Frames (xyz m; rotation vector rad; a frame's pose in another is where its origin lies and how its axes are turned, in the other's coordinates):
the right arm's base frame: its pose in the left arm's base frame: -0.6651 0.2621 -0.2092 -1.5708 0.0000 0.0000
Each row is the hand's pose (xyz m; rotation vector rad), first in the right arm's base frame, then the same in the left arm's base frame.
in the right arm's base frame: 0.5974 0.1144 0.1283 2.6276 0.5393 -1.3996
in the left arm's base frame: -0.0677 0.3904 -0.3236 1.2975 -0.4553 -1.0261
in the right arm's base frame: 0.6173 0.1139 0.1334 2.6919 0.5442 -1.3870
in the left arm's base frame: -0.0478 0.3955 -0.3231 1.3574 -0.4413 -1.0113
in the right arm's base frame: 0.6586 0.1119 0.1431 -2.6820 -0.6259 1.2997
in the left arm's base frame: -0.0065 0.4052 -0.3211 1.5284 -0.3641 -1.0404
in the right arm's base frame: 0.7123 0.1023 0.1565 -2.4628 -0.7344 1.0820
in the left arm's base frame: 0.0472 0.4186 -0.3115 1.7946 -0.2107 -1.1011
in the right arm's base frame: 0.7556 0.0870 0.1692 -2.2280 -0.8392 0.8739
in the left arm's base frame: 0.0905 0.4313 -0.2962 2.0504 -0.0236 -1.1630
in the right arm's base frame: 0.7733 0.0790 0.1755 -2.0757 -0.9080 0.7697
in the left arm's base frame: 0.1082 0.4376 -0.2882 2.1885 0.1004 -1.2174
